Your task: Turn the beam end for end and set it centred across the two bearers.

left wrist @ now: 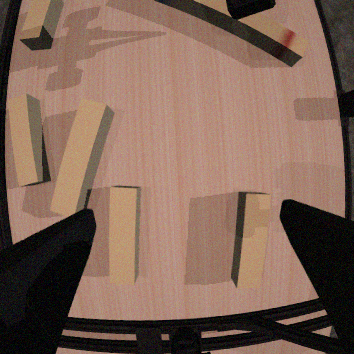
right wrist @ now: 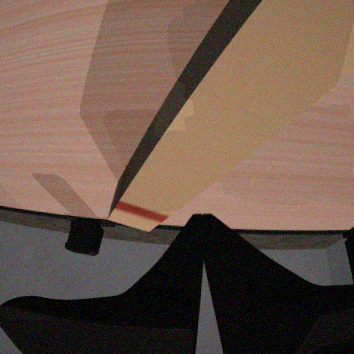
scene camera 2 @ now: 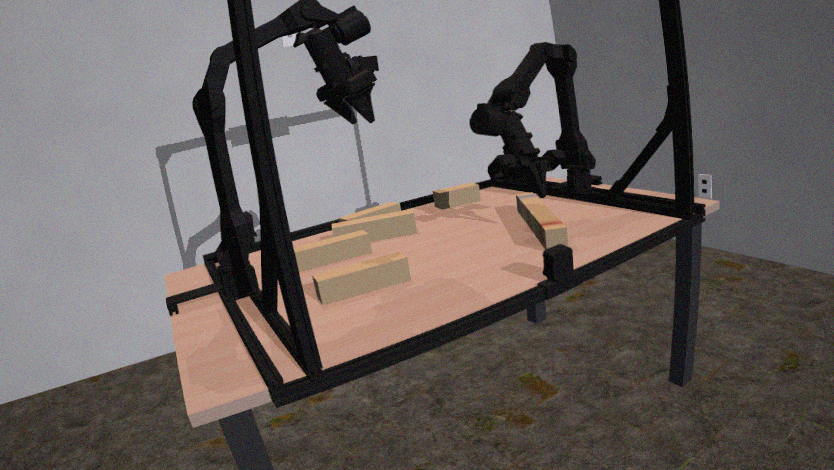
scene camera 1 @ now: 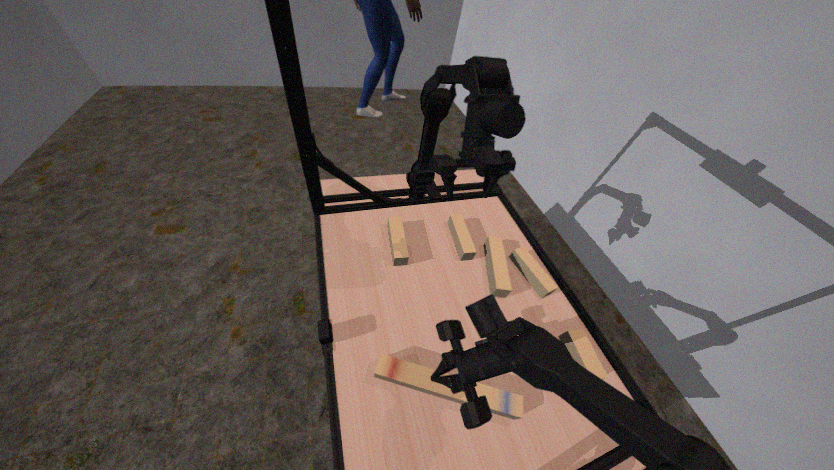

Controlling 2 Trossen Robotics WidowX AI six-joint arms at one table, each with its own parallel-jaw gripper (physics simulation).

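Seen in the pictures: left gripper, between the fingertips: (left wrist: pixel 188 214) (scene camera 2: pixel 363 122) (scene camera 1: pixel 467 199); right gripper, between the fingertips: (right wrist: pixel 201 222) (scene camera 2: pixel 543 197) (scene camera 1: pixel 431 378); left arm's base, origin of its link: (left wrist: pixel 184 338) (scene camera 2: pixel 240 293) (scene camera 1: pixel 416 194); right arm's base, origin of its link: (scene camera 2: pixel 580 189).
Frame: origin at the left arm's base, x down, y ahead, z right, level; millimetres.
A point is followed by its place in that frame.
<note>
The long beam (scene camera 1: pixel 419 377) @[x -25, y 614, z 178 mm] (scene camera 2: pixel 538 217) @[x -25, y 597, z 172 mm] (left wrist: pixel 272 34) @[x -25, y 585, z 196 mm] (right wrist: pixel 200 140) @[x -25, y 626, z 143 mm] lies slantwise on the table, its red-banded end at the left and blue-banded end at the right in scene camera 1. My right gripper (scene camera 1: pixel 436 377) @[x -60, y 628, z 160 mm] (scene camera 2: pixel 542 194) @[x -60, y 628, z 160 mm] (right wrist: pixel 201 222) @[x -60, y 628, z 160 mm] is shut and empty above the beam's middle, partly hiding it. Two roughly parallel blocks, apparently the bearers, lie apart: one bearer (scene camera 1: pixel 396 238) @[x -25, y 218, z 134 mm] (scene camera 2: pixel 361 279) @[x -8, y 199, z 148 mm] (left wrist: pixel 255 245) @[x -25, y 203, z 130 mm] and the other bearer (scene camera 1: pixel 460 234) @[x -25, y 239, z -83 mm] (scene camera 2: pixel 335 249) @[x -9, y 234, z -73 mm] (left wrist: pixel 123 235) @[x -25, y 236, z -91 mm]. My left gripper (scene camera 1: pixel 469 192) @[x -268, y 315, z 4 mm] (scene camera 2: pixel 362 121) @[x -268, y 315, z 4 mm] (left wrist: pixel 188 214) @[x -268, y 315, z 4 mm] is open and empty, high above the table near them.
Beside the bearers lie a slanted block (scene camera 1: pixel 497 263) @[x -31, y 375, z -153 mm] (scene camera 2: pixel 376 227) @[x -13, y 366, z -140 mm] (left wrist: pixel 81 155) @[x -31, y 372, z -152 mm] and another block (scene camera 1: pixel 532 270) @[x -25, y 421, z -263 mm] (left wrist: pixel 24 140) @[x -25, y 409, z -270 mm]. A further block (scene camera 1: pixel 586 353) @[x -28, y 682, z -265 mm] (scene camera 2: pixel 458 195) @[x -10, y 672, z -243 mm] (left wrist: pixel 41 15) @[x -28, y 670, z -253 mm] lies near the wall-side edge. A black frame post (scene camera 1: pixel 294 99) @[x -372, y 38, z 363 mm] (scene camera 2: pixel 265 157) @[x -269, y 27, z 374 mm] rises at the table's edge.
</note>
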